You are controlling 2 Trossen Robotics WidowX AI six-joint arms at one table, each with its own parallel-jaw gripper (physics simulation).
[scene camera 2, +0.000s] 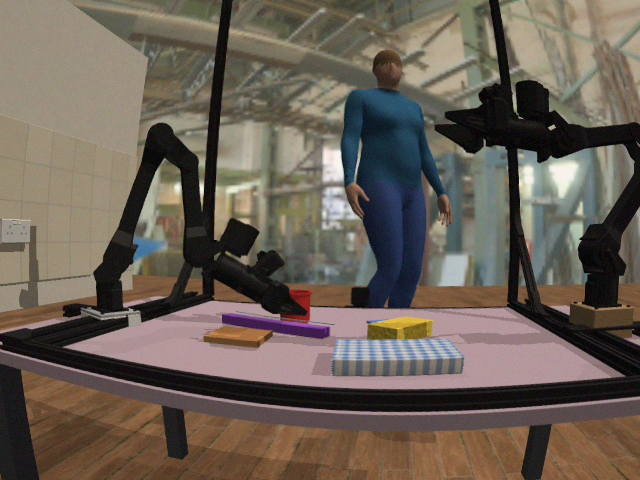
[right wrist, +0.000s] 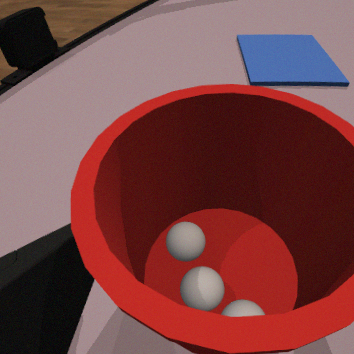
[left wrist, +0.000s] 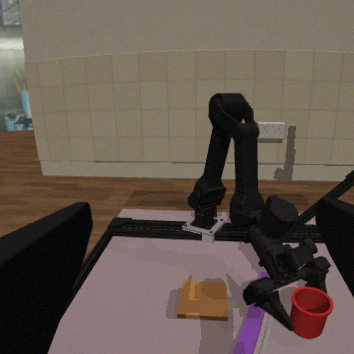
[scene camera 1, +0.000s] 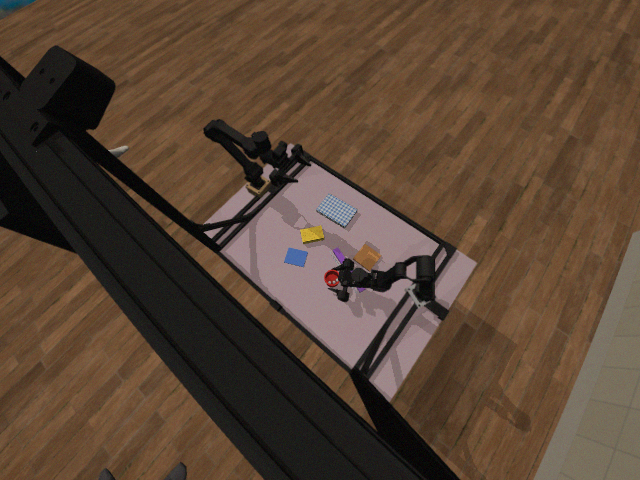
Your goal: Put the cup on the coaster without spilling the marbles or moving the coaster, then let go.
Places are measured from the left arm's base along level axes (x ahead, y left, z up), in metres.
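Where they show: left gripper, fingertip midpoint: (scene camera 2: 439, 121) (left wrist: 205, 211) (scene camera 1: 304, 173); right gripper, fingertip midpoint: (scene camera 2: 300, 310) (right wrist: 222, 219) (left wrist: 311, 320) (scene camera 1: 329, 278); left arm's base, link origin: (scene camera 2: 601, 305) (scene camera 1: 257, 183); right arm's base, link origin: (scene camera 2: 109, 309) (left wrist: 203, 222) (scene camera 1: 421, 293).
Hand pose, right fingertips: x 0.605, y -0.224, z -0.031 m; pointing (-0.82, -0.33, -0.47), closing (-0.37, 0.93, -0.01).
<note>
Each offset is from my right fingertips to the top centre of the thing. "pt": to the spot under its first point.
The red cup @[0.011 m ahead, 0.003 m left, 0.041 m up] (scene camera 1: 328, 272) (scene camera 2: 302, 299) (left wrist: 308, 320) (right wrist: 220, 165) stands upright on the table. Several grey-white marbles @[0.023 m ahead, 0.001 m right, 0.005 m down] (right wrist: 202, 288) lie on its floor. The coaster, a flat blue square @[pt 0.200 m back, 0.006 m left, 0.024 m down] (scene camera 1: 296, 257) (right wrist: 292, 59), lies apart from the cup, up and left of it in scene camera 1. My right gripper (scene camera 1: 332, 279) (left wrist: 311, 320) is open, with its fingers on either side of the cup. In the right wrist view one finger shows at the left and the cup covers the other side. My left gripper (scene camera 1: 303, 172) (scene camera 2: 442, 120) is open and empty, raised high above the table's far end.
A purple bar @[0.043 m ahead, 0.083 m left, 0.007 m down] (scene camera 1: 339, 255) (scene camera 2: 273, 325) (left wrist: 251, 325) lies close beside the cup, with a thin clear strip along it. A brown-orange block @[0.091 m ahead, 0.192 m left, 0.017 m down] (scene camera 1: 367, 255) (scene camera 2: 237, 335) (left wrist: 205, 300) lies beyond it. A yellow sponge @[0.199 m back, 0.145 m left, 0.002 m up] (scene camera 1: 312, 234) (scene camera 2: 399, 328) lies near the coaster. A checkered block @[0.169 m back, 0.330 m left, 0.003 m down] (scene camera 1: 337, 210) (scene camera 2: 397, 356) is farther off.
</note>
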